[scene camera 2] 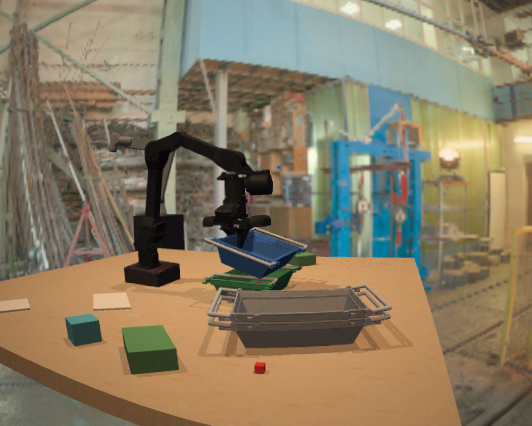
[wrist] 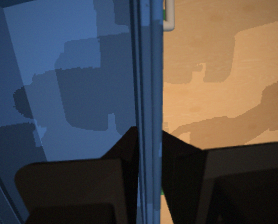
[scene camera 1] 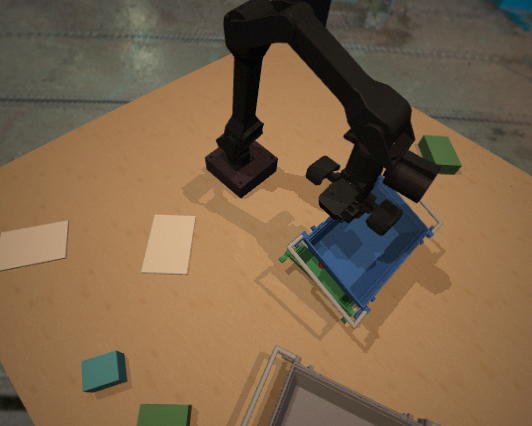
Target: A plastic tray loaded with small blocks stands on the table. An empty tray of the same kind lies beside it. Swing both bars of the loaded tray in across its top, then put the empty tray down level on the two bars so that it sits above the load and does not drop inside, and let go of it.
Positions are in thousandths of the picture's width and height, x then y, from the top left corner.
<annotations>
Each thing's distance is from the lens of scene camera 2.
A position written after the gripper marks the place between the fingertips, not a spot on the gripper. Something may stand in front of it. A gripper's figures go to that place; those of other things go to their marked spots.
gripper (scene camera 2: 446,593): 1.09 m
blue tray (scene camera 2: 499,583): 1.17 m
teal block (scene camera 2: 159,773): 0.74 m
The marked spots on the blue tray and the teal block are 0.65 m apart.
</annotations>
